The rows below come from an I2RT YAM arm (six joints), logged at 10 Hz.
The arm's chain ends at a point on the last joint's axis. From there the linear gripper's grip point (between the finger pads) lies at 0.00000 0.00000 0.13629 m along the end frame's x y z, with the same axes.
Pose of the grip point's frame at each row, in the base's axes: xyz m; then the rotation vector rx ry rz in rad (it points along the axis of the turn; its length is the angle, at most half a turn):
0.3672, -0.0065, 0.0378, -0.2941, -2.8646, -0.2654
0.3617, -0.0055, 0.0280, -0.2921, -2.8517, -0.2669
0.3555, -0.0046, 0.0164, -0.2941, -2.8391, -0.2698
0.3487, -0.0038, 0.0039, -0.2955, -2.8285, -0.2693
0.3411, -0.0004, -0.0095, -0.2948, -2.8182, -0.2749
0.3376, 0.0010, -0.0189, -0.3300, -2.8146, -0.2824
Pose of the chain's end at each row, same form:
0.3981, -0.0343, 0.1676, -0.2941, -2.8646, -0.2654
0.3942, -0.0337, 0.1573, -0.2921, -2.8517, -0.2669
0.3895, -0.0333, 0.1452, -0.2941, -2.8391, -0.2698
0.3840, -0.0327, 0.1323, -0.2955, -2.8285, -0.2693
0.3776, -0.0300, 0.1184, -0.2948, -2.8182, -0.2749
0.3735, -0.0297, 0.1089, -0.3300, -2.8146, -0.2824

